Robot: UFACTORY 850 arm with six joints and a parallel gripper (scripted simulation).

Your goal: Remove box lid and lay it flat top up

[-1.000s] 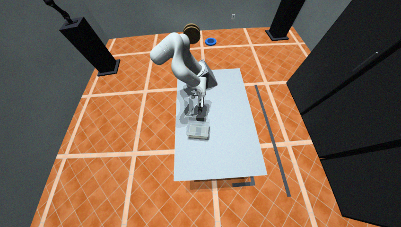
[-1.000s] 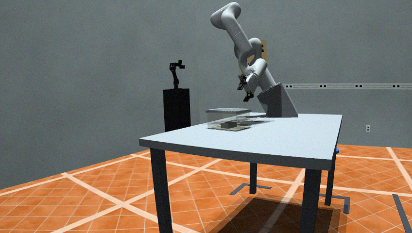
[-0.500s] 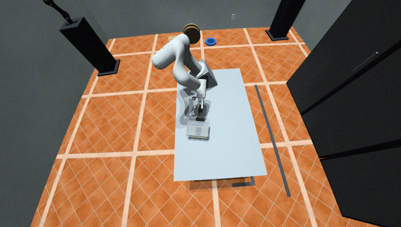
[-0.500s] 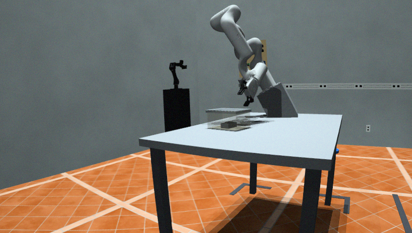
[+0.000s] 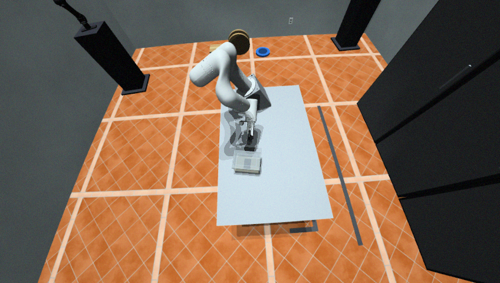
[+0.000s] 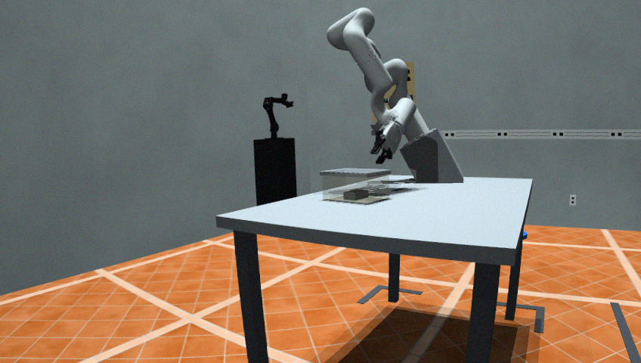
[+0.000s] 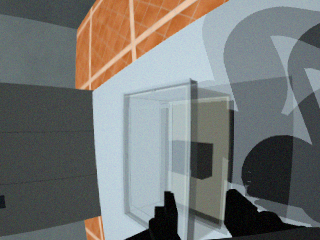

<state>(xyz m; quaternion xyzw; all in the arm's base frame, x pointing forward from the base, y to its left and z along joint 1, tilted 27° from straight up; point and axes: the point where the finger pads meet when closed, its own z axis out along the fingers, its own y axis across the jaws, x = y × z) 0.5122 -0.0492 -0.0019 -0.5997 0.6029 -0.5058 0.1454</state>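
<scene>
Now: hand 12 cm short of the lid, 4 cm to the left of it and 5 cm above it. From my hand the other things lie so: clear box (12 cm ahead, 4 cm to the right, 10 cm below).
</scene>
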